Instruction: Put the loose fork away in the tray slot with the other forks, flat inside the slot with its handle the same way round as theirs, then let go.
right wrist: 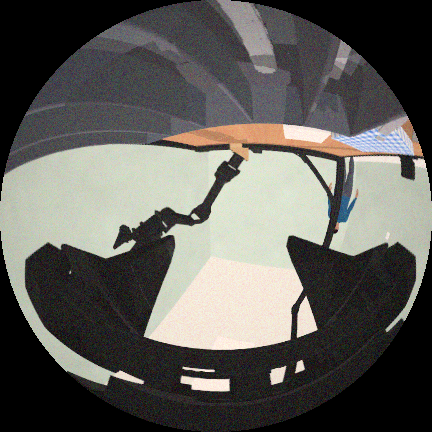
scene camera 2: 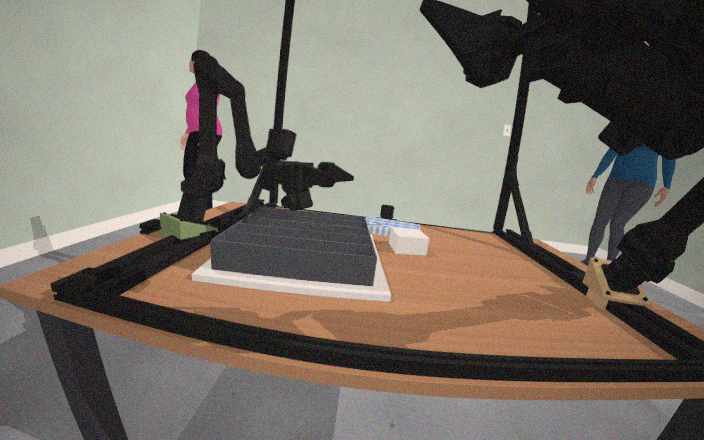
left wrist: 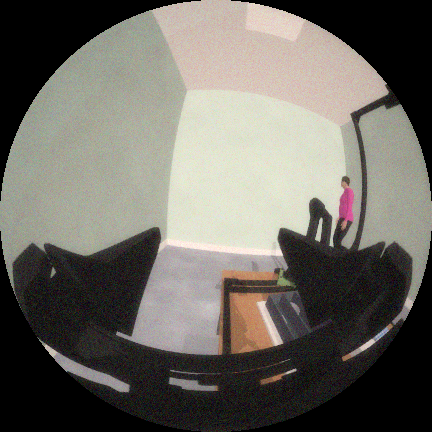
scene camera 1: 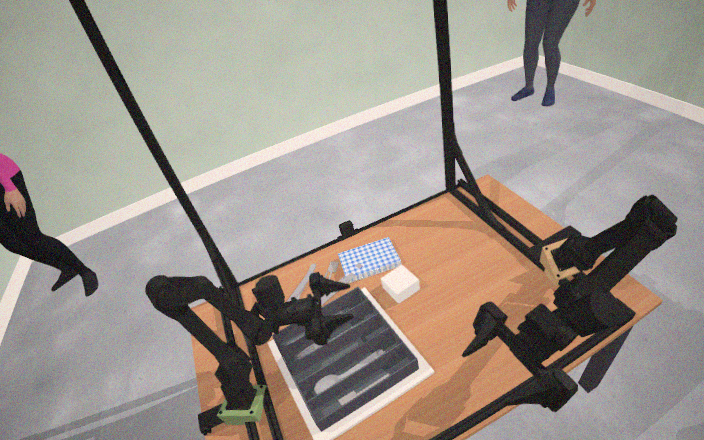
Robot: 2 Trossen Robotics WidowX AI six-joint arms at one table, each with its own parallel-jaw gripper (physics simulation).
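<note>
What looks like the loose fork lies on the table by the checked cloth, partly hidden behind the right gripper. The dark slotted tray stands on a white board. In the right wrist view, silvery handles lie in a tray slot; their other ends are out of view. My right gripper is open and empty, above the tray's back left part, fingers pointing sideways. My left gripper is open and empty, raised well to the right of the tray.
A blue checked cloth block and a white box stand behind the tray. A loose knife lies left of the fork. A spoon lies in a front slot. Black frame posts rise from the table.
</note>
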